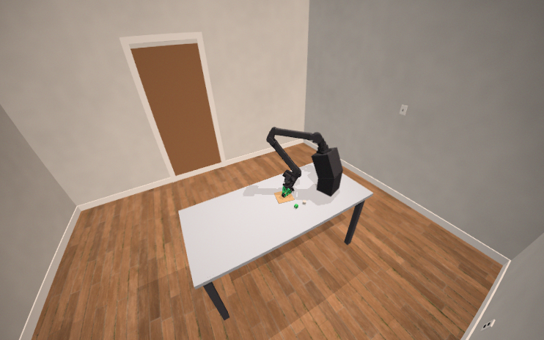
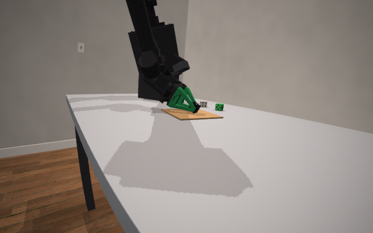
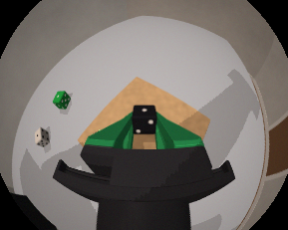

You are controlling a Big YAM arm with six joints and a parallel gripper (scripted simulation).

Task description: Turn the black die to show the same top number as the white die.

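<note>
My hand is 10 mm past the tan mat, 10 mm to the left of it and 20 mm above it. From my hand the other things lie so: black die: right at my hand; then green die: 50 mm behind, 150 mm to the left, 10 mm below; then white die: 130 mm behind, 140 mm to the left, 10 mm below.
</note>
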